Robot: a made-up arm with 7 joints.
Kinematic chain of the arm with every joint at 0, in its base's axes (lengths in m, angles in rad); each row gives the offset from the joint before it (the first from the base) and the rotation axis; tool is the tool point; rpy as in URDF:
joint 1: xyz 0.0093 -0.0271 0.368 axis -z
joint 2: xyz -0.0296 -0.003 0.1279 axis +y
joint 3: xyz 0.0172 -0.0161 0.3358 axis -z
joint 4: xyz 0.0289 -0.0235 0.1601 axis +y
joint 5: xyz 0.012 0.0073 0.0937 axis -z
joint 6: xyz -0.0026 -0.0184 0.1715 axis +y
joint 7: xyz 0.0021 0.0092 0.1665 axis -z
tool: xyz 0.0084 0.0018 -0.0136 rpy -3.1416 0 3.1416
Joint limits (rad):
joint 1: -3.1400..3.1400
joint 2: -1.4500..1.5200
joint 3: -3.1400..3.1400
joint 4: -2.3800..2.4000
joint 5: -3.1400..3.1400
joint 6: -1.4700..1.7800
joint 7: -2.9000..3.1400
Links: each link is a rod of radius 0.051 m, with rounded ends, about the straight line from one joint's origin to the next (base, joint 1, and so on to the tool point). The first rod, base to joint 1, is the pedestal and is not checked.
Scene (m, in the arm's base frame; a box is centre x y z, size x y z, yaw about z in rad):
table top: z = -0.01
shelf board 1: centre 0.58 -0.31 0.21 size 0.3 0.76 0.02 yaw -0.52
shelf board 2: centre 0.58 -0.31 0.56 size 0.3 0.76 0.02 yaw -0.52
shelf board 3: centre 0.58 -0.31 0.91 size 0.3 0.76 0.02 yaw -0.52
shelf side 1: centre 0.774 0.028 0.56 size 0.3 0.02 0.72 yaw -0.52
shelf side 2: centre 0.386 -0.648 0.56 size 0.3 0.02 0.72 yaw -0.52
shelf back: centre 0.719 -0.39 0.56 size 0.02 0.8 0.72 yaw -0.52
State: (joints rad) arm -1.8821 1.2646 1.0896 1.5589 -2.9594 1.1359 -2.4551
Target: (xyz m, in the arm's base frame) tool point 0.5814 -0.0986 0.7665
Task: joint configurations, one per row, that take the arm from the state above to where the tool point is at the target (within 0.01 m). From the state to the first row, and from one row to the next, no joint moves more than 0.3 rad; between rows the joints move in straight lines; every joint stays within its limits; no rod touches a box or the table.
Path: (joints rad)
1: -1.6543 1.1307 1.3268 1.8163 -3.0196 1.0771 -2.4521
2: -1.4265 0.9968 1.5640 2.0738 -3.0798 1.0182 -2.4491
3: -1.1986 0.8629 1.8012 2.3312 -3.1400 0.9594 -2.4461
4: -0.9530 0.8790 1.6426 2.0845 -3.1025 0.9230 -2.4502
5: -0.7074 0.8952 1.4841 1.8379 -3.0649 0.8866 -2.4544

